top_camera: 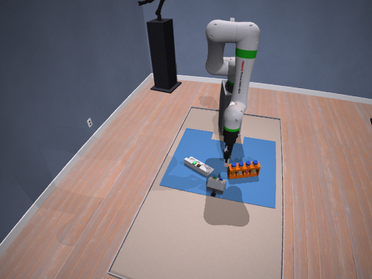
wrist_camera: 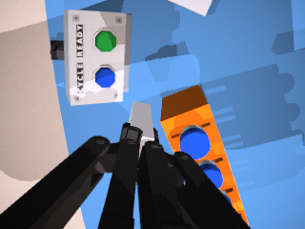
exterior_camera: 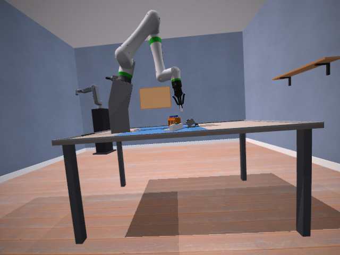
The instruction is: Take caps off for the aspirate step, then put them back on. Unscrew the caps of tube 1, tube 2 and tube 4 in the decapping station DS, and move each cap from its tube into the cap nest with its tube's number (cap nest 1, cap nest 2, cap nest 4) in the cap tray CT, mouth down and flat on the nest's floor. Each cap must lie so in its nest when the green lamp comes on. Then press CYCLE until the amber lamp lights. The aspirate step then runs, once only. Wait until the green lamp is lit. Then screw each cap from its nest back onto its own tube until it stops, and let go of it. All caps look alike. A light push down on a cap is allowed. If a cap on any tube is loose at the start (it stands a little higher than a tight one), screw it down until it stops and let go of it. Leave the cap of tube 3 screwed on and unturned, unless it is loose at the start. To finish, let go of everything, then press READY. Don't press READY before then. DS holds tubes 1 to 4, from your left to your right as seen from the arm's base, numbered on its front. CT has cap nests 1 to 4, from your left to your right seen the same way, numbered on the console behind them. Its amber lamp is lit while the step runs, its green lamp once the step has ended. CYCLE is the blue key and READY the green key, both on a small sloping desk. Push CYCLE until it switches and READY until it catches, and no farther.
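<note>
Now: the green key 6 cm ahead of my hand, 5 cm to the right of it and 12 cm below it. The rest, counted from my hand: small sloping desk (8 cm ahead, 3 cm to the right, 13 cm below); then blue key (6 cm ahead, 1 cm to the right, 12 cm below).
</note>
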